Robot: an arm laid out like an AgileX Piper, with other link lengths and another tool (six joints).
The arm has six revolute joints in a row. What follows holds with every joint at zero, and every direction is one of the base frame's. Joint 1 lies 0.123 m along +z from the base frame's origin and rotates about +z. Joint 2 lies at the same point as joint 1 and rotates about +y. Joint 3 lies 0.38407 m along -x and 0.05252 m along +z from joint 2 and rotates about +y. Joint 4 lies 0.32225 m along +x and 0.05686 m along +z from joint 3 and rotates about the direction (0.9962, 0, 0.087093). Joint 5 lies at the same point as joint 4 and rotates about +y. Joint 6 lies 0.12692 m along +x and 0.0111 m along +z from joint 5 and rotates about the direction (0.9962, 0, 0.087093). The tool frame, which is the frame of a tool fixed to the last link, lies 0.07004 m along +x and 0.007 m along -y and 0.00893 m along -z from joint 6; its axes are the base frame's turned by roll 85.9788, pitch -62.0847 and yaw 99.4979 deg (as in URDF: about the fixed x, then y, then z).
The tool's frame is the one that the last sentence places.
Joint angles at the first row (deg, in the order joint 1, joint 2, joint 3, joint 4, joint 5, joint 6):
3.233, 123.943, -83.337, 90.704, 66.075, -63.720
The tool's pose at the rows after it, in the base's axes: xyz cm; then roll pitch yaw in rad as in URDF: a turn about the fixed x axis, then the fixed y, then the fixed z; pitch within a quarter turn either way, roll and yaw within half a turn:
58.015, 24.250, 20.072, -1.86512, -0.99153, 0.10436
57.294, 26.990, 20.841, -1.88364, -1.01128, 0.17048
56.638, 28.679, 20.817, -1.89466, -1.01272, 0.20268
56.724, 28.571, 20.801, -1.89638, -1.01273, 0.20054
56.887, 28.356, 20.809, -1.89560, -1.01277, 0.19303
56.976, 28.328, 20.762, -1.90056, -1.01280, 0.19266
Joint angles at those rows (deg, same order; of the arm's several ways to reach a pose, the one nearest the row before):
6.025, 123.943, -85.639, 90.076, 66.398, -62.628
8.722, 123.943, -87.285, 89.272, 66.266, -62.072
10.466, 123.943, -87.426, 89.190, 65.722, -62.007
10.367, 123.944, -87.427, 89.201, 65.604, -62.007
10.156, 123.943, -87.426, 89.317, 65.461, -62.007
10.156, 123.944, -87.427, 89.325, 65.160, -62.008

